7 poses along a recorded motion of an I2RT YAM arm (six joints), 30 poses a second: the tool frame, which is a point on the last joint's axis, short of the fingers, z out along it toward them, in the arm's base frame.
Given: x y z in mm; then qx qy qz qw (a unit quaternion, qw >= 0).
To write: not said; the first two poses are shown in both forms.
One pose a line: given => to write
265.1, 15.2, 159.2, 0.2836, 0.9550, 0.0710, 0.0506 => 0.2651, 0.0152, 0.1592, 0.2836, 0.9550, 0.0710, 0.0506
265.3, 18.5, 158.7, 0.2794, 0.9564, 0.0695, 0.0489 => 0.2653, 0.0185, 0.1587, 0.2794, 0.9564, 0.0695, 0.0489
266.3, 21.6, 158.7, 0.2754, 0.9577, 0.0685, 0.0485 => 0.2663, 0.0216, 0.1587, 0.2754, 0.9577, 0.0685, 0.0485
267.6, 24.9, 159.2, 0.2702, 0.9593, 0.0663, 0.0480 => 0.2676, 0.0249, 0.1592, 0.2702, 0.9593, 0.0663, 0.0480
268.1, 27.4, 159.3, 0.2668, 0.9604, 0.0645, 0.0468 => 0.2681, 0.0274, 0.1593, 0.2668, 0.9604, 0.0645, 0.0468
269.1, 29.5, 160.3, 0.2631, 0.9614, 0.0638, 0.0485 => 0.2691, 0.0295, 0.1603, 0.2631, 0.9614, 0.0638, 0.0485
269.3, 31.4, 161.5, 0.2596, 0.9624, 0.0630, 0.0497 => 0.2693, 0.0314, 0.1615, 0.2596, 0.9624, 0.0630, 0.0497
